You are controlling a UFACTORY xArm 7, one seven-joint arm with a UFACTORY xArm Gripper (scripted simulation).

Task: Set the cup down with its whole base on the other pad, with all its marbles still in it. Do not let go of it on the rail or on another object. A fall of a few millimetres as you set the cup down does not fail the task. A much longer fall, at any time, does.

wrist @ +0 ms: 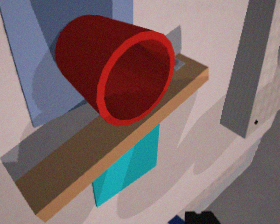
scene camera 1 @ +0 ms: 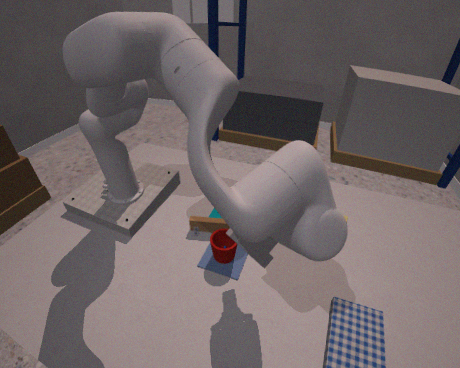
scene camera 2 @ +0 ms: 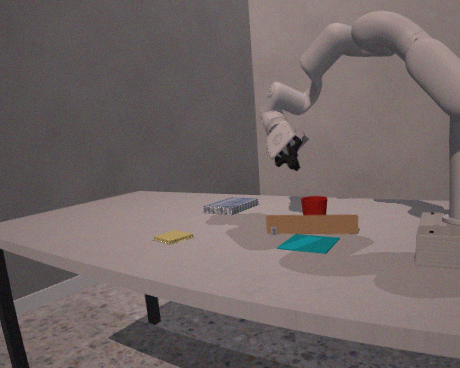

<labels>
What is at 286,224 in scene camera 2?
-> A wooden rail.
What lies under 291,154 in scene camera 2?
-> My gripper.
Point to a red cup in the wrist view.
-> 123,84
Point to a wooden rail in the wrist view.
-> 56,180
</labels>
